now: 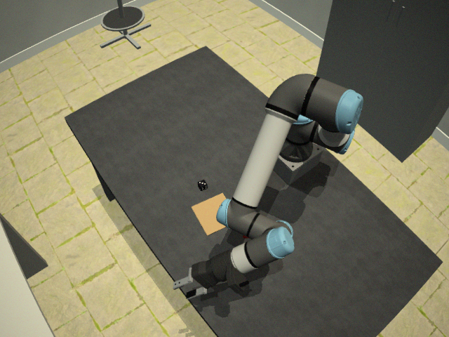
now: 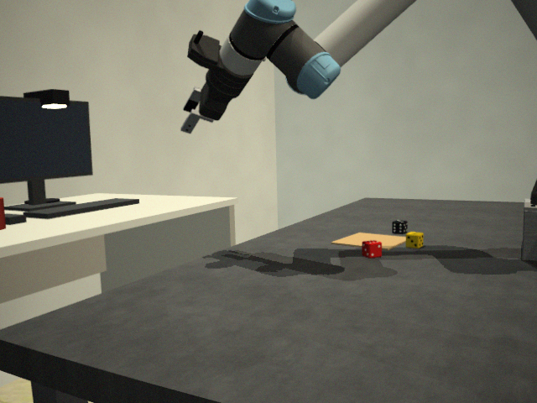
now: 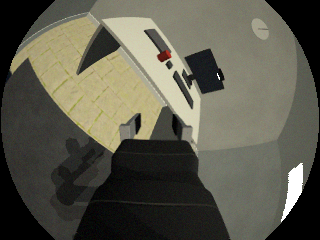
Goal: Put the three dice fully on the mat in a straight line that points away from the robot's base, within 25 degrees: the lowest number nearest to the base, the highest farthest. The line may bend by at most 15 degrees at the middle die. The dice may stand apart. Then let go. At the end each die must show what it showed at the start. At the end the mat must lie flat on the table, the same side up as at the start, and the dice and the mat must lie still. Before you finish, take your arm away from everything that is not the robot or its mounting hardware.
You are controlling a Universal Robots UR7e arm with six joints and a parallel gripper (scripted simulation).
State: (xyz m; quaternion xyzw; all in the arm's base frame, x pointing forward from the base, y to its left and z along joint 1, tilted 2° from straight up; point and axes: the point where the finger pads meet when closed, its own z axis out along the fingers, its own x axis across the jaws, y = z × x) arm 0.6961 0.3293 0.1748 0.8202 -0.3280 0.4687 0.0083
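The black die lies 42 cm to the right of my hand, 31 cm behind it and 28 cm below it. Also, from my hand: tan mat (29 cm to the right, 29 cm below, 29 cm behind); yellow die (39 cm behind, 28 cm below, 27 cm to the right); red die (34 cm behind, 28 cm below, 15 cm to the right).
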